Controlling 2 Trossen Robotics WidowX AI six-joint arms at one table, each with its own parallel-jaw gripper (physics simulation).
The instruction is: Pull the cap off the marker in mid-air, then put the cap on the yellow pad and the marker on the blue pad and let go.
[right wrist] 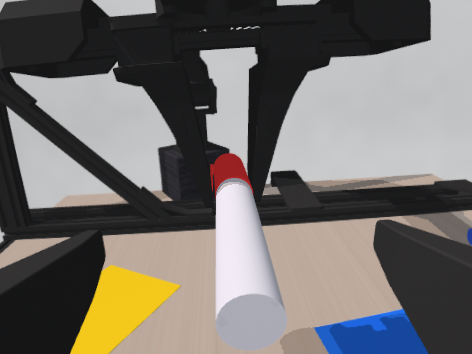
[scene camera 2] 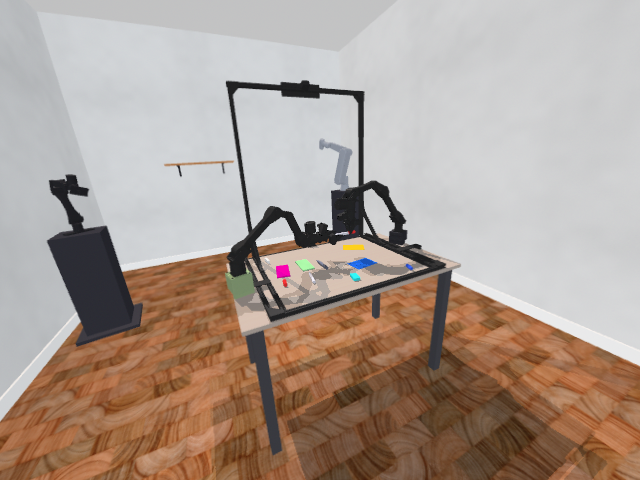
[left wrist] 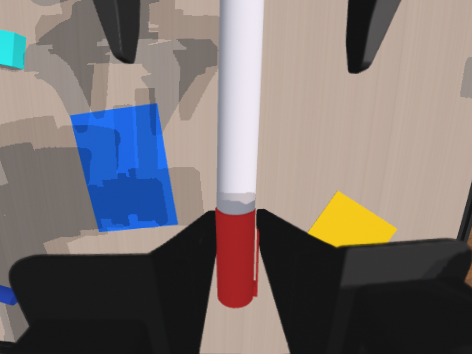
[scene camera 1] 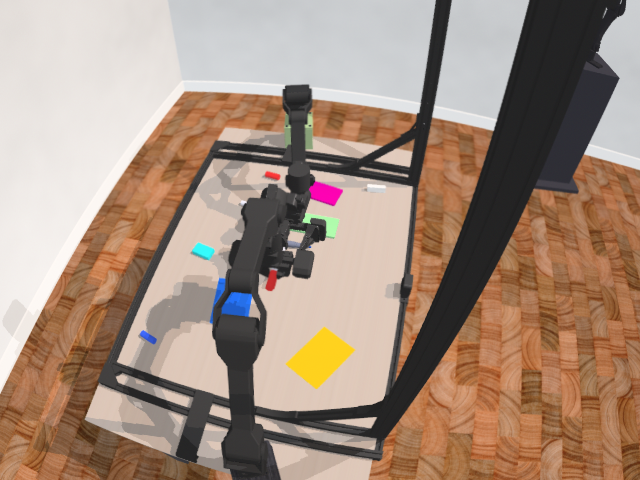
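Pixels of known places: left gripper, fingertip midpoint: (right wrist: 232, 203) (scene camera 2: 349, 233) (left wrist: 236, 218) (scene camera 1: 273, 276); right gripper, fingertip midpoint: (right wrist: 240, 239) (scene camera 2: 339, 233) (left wrist: 241, 64); left arm's base at its link origin: (scene camera 2: 398, 230) (scene camera 1: 251, 463); right arm's base at its link origin: (scene camera 2: 238, 273).
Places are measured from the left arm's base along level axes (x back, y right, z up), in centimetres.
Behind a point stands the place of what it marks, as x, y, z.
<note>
My left gripper (left wrist: 236, 218) @(-42.9, 15.4, 6.8) (right wrist: 232, 203) @(-42.9, 15.4, 6.8) is shut on the red cap (scene camera 1: 271, 280) @(-40.9, 14.6, 8.4) (left wrist: 235, 265) @(-41.5, 14.7, 8.5) (right wrist: 230, 167) @(-42.2, 15.1, 8.5) of the marker and holds it in mid-air. The marker's white body (left wrist: 240, 110) @(-47.5, 17.8, 8.4) (right wrist: 245, 250) @(-49.9, 18.9, 8.4) sticks out of the cap towards the right arm. My right gripper (left wrist: 241, 64) @(-49.1, 18.6, 8.3) (right wrist: 240, 239) @(-49.1, 18.6, 8.3) is open, one finger on each side of the white body and apart from it. The blue pad (scene camera 1: 236, 305) @(-46.5, 4.3, -8.7) (scene camera 2: 362, 263) @(-48.1, 3.1, -8.7) (left wrist: 125, 150) @(-50.2, 4.7, -8.7) (right wrist: 370, 337) @(-42.9, 2.7, -8.7) and the yellow pad (scene camera 1: 320, 356) @(-26.4, 22.6, -8.8) (scene camera 2: 353, 247) @(-26.5, 22.2, -8.7) (left wrist: 352, 220) @(-29.9, 26.3, -8.7) (right wrist: 120, 305) @(-26.3, 20.1, -8.7) lie flat on the table; the left arm partly covers the blue pad in scene camera 1.
A magenta pad (scene camera 1: 326, 193) @(-80.1, 38.9, -8.0) (scene camera 2: 282, 271) @(-83.3, 35.5, -8.0) and a light green pad (scene camera 1: 330, 225) @(-66.7, 36.5, -8.0) (scene camera 2: 305, 265) @(-69.9, 29.7, -8.0) lie towards the right arm's base. A cyan block (scene camera 1: 203, 251) @(-66.2, -2.7, -7.3) (scene camera 2: 355, 276) @(-67.7, -3.5, -7.3), a small red piece (scene camera 1: 272, 175) @(-91.9, 23.5, -6.9), a white piece (scene camera 1: 376, 188) @(-77.4, 55.1, -7.0) and a small blue piece (scene camera 1: 147, 337) @(-40.4, -22.4, -6.8) lie around.
</note>
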